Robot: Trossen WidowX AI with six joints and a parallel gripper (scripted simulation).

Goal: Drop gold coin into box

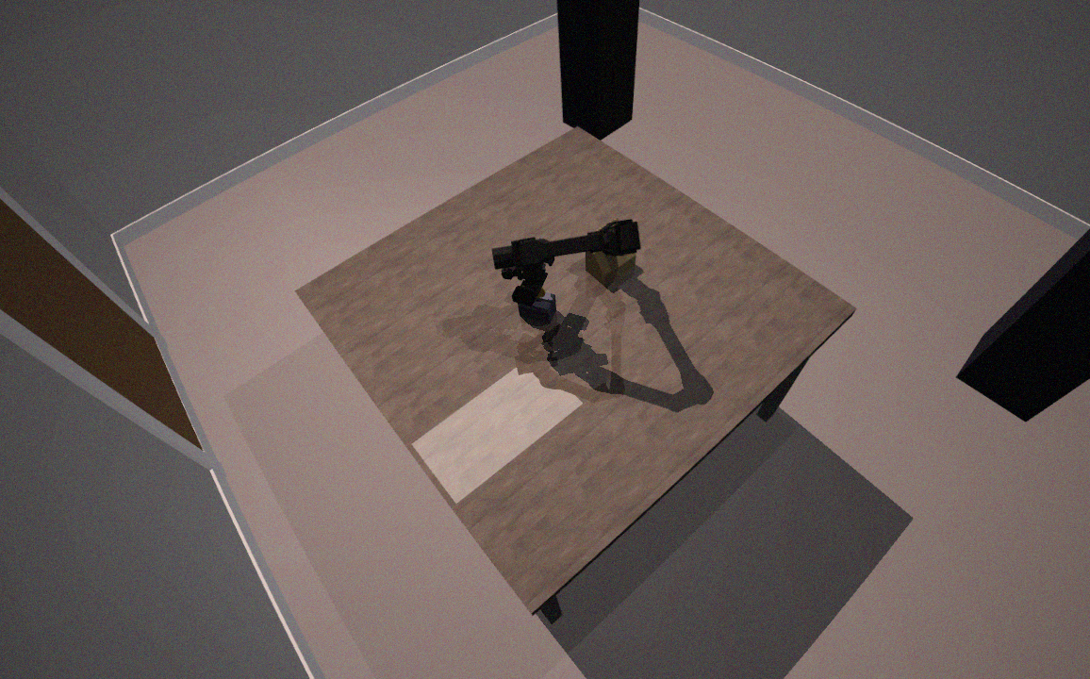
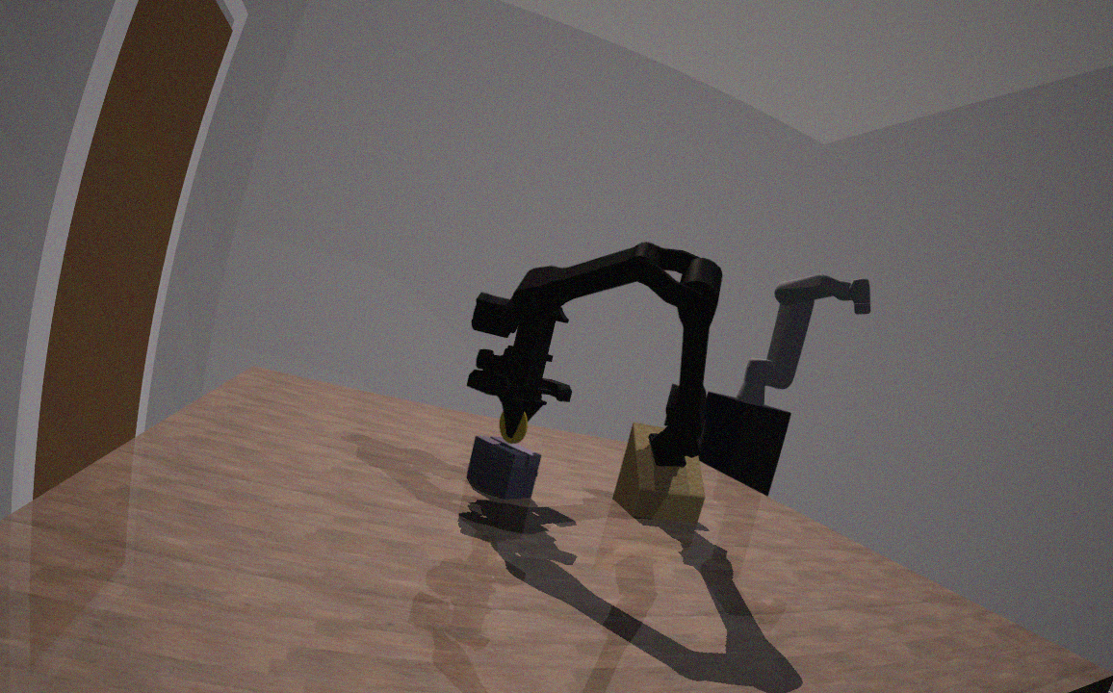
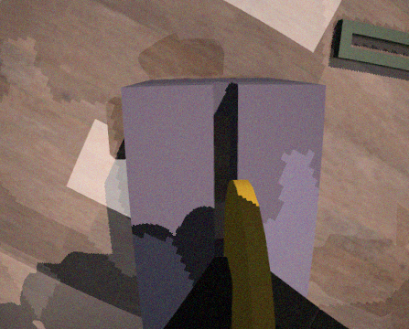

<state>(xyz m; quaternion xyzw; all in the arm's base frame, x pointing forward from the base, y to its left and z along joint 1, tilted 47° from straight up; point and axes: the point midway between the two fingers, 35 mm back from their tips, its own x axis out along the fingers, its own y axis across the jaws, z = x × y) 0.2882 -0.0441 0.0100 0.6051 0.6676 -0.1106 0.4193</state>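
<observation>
My gripper tip is 20 mm below the gold coin.
</observation>
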